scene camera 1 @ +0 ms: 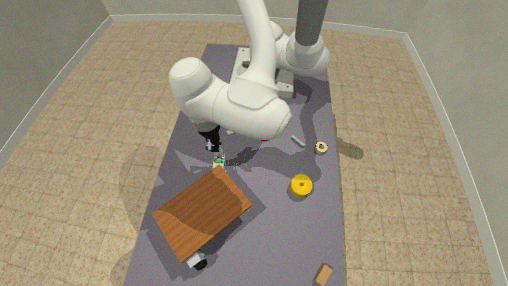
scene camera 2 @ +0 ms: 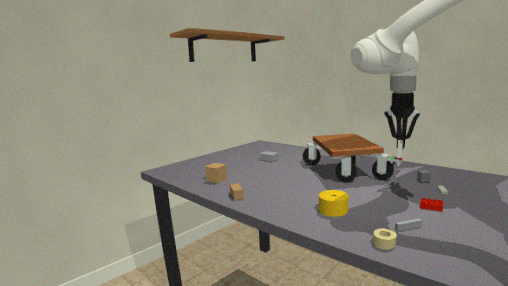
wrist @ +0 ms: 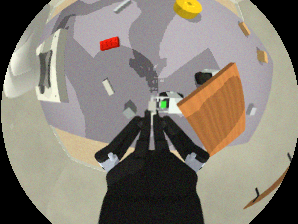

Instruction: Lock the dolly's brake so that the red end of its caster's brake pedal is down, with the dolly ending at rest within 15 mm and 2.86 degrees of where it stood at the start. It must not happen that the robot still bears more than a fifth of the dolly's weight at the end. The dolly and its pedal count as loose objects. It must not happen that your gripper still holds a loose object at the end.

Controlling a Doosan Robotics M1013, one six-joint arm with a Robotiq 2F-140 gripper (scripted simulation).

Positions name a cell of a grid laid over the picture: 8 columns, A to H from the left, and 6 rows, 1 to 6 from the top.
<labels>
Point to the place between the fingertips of the gripper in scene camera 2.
G4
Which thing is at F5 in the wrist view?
The gripper.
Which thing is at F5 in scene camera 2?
A yellow cylinder.
</labels>
